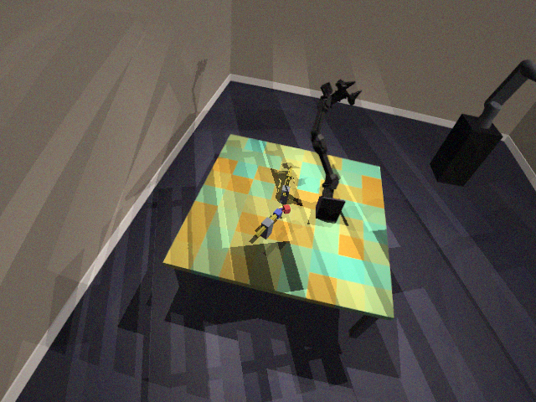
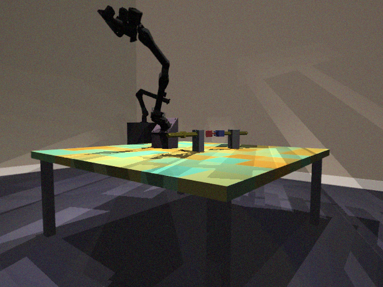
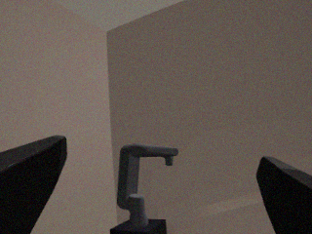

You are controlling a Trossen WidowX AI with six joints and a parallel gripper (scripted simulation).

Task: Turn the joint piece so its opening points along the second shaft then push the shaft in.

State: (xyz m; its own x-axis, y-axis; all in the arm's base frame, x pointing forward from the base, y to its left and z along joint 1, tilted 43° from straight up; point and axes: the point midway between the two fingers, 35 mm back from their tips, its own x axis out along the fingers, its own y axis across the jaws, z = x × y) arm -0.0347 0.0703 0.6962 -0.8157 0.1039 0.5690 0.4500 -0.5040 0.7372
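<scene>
My gripper tip is 320 mm short of the red joint piece, 560 mm to the right of it and 610 mm above it.
</scene>
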